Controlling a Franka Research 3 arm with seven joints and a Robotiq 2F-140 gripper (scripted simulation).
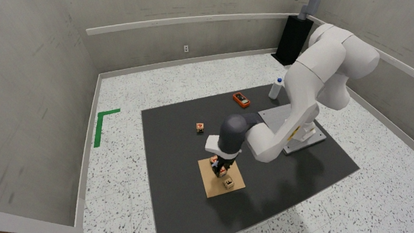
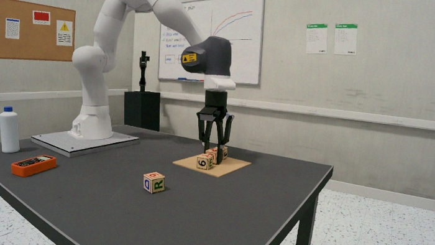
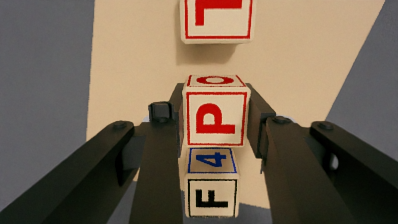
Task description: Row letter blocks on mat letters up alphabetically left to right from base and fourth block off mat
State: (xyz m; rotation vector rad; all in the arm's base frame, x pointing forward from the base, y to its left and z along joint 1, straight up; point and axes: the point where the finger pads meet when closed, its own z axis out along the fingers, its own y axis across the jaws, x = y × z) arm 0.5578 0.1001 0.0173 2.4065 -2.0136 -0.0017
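The tan mat lies 40 mm below my hand. From my hand the other things lie so: white bottle (630 mm behind, 450 mm to the right, 40 mm above); then orange meter (350 mm behind, 470 mm to the right, 20 mm below); then T block (10 mm ahead, 60 mm to the right, 20 mm below).
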